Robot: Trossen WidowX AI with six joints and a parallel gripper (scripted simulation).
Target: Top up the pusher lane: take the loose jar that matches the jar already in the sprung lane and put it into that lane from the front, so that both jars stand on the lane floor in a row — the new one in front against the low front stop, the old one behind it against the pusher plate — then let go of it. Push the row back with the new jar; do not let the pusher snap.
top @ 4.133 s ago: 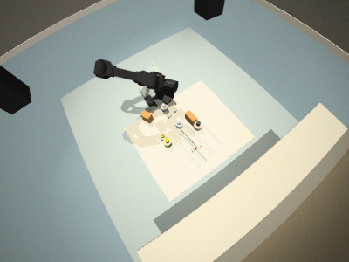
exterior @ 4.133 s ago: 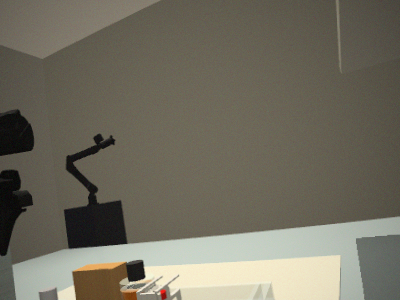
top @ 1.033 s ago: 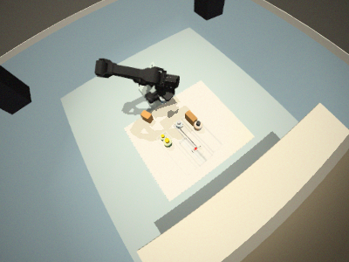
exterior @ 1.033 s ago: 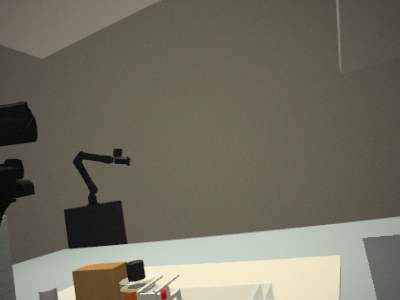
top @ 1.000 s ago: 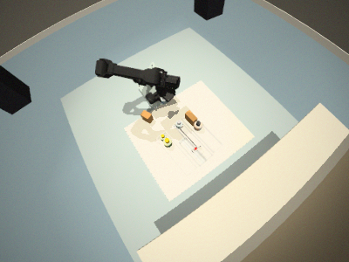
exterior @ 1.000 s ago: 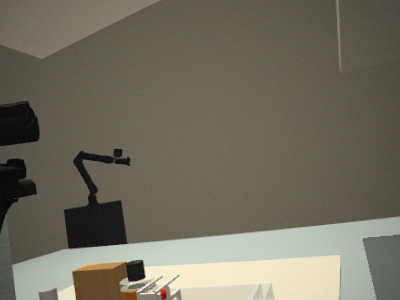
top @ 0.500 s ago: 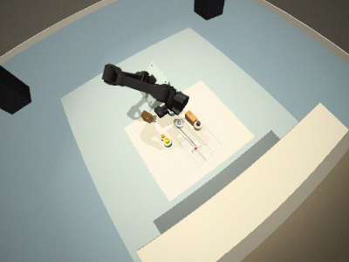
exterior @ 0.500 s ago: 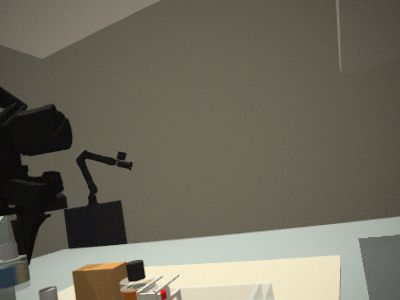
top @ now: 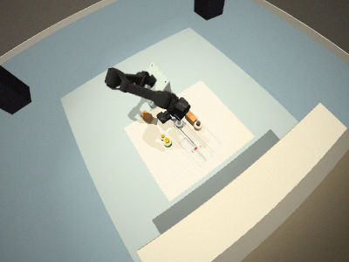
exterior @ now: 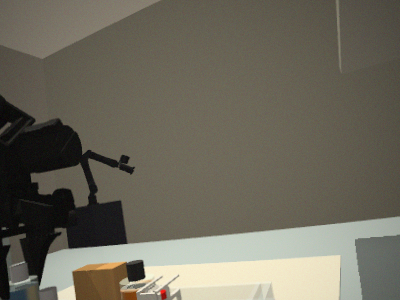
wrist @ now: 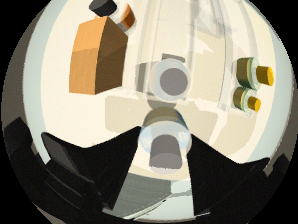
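The dark-lidded jar lies 120 mm ahead of my gripper tip, 100 mm to the left of it and 20 mm below it. From my gripper tip the other things lie so: cream counter (550 mm ahead, 40 mm to the left, 300 mm above); red mark (240 mm ahead, 10 mm to the right, 10 mm above); clear sprung lane (200 mm ahead, 50 mm below).
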